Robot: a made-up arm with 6 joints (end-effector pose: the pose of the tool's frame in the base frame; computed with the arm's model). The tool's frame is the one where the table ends. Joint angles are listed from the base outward.
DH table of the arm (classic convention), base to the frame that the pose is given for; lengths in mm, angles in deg. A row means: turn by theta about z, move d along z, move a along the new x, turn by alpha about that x. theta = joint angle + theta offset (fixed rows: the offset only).
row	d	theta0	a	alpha
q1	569	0	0	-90
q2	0	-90	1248	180
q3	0	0	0	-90
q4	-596	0	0	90
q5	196	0	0	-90
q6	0	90	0	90
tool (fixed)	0	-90	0	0
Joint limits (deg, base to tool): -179.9..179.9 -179.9..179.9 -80..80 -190..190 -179.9..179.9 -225..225
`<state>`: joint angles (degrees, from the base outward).
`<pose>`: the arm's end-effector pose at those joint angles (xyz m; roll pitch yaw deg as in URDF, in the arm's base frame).
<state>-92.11 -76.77 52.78 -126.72 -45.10 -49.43</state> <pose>0.1714 1.4679 1.4142 17.37 -15.94 51.70</pose>
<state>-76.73 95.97 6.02 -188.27 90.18 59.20</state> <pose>0.4803 -1.1915 -0.1568 -59.21 -0.13 95.00</pose>
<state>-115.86 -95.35 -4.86 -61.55 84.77 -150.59</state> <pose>0.3850 1.0084 1.0501 -28.98 -5.00 125.65</pose>
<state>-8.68 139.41 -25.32 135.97 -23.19 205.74</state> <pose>0.2911 0.0981 -0.6671 -154.27 31.01 -170.06</pose>
